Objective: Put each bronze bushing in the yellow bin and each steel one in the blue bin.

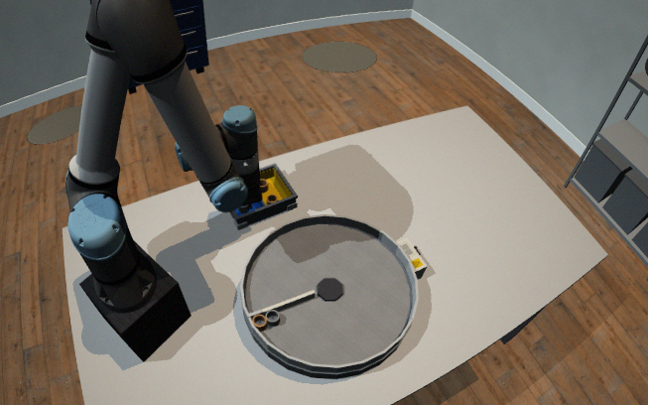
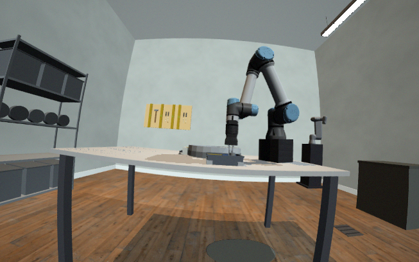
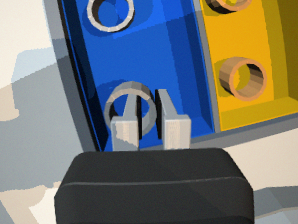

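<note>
My gripper is now 40 mm short of the bin, 40 mm to the right of it and 30 mm above it. From my hand the other things lie so: round grey turntable: 90 mm ahead, 330 mm to the right.
</note>
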